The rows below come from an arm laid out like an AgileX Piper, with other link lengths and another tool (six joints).
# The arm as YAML. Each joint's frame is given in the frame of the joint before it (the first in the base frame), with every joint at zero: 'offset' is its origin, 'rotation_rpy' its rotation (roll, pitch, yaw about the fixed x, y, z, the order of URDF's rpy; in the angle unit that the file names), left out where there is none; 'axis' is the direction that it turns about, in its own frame. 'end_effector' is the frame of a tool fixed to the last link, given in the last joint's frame.
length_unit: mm
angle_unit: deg
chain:
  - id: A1
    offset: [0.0, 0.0, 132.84]
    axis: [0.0, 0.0, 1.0]
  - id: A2
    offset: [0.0, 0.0, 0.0]
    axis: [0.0, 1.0, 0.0]
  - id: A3
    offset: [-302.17, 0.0, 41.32]
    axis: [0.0, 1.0, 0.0]
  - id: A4
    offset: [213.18, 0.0, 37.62]
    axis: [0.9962, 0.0, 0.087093]
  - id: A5
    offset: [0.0, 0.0, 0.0]
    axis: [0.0, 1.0, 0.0]
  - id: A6
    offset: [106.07, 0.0, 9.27]
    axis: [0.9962, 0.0, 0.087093]
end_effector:
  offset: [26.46, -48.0, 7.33]
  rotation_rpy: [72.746, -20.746, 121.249]
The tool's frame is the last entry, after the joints.
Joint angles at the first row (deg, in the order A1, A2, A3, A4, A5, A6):
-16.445 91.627 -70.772 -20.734 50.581 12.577
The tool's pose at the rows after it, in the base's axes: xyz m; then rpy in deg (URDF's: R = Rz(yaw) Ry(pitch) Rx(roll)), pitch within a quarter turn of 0, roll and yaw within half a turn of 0:
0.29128, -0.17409, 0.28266, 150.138, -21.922, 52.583
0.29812, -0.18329, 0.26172, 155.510, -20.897, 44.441
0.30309, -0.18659, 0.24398, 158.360, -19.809, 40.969
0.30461, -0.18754, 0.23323, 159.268, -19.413, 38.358
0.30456, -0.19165, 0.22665, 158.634, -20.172, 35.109
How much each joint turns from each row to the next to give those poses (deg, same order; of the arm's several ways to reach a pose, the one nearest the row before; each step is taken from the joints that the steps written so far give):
-0.139 4.014 -3.761 0.223 2.554 3.925
-0.950 5.738 -3.715 0.315 4.395 4.060
-0.238 3.492 -0.938 0.000 0.975 2.076
0.000 1.825 -0.058 -0.418 -0.049 2.647
-0.627 1.200 -0.178 -0.535 -0.926 3.577

